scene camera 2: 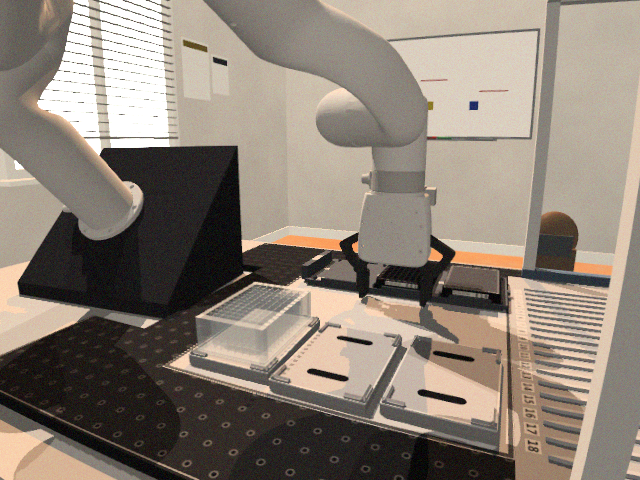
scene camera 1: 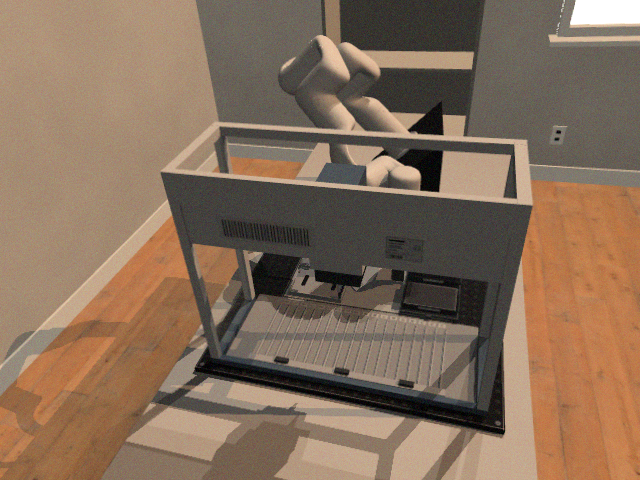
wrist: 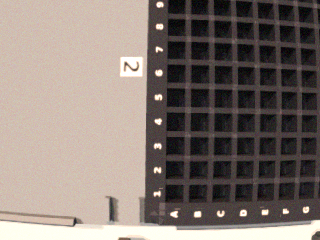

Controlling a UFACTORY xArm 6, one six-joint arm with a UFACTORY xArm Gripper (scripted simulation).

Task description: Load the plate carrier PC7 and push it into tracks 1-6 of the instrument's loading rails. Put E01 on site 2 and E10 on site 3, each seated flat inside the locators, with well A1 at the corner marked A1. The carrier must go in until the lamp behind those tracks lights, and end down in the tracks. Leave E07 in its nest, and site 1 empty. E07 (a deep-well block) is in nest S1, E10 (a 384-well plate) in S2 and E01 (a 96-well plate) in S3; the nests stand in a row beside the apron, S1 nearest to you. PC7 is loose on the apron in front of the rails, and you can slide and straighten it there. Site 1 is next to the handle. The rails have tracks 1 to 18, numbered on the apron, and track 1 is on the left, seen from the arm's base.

Path:
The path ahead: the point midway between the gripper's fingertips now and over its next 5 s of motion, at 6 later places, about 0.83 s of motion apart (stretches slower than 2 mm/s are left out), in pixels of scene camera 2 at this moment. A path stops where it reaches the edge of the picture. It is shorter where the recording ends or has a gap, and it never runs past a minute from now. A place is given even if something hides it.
My gripper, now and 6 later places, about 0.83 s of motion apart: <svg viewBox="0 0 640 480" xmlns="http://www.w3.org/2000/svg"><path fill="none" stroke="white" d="M393 299L392 289L393 265L394 241L396 224L409 213L419 206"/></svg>

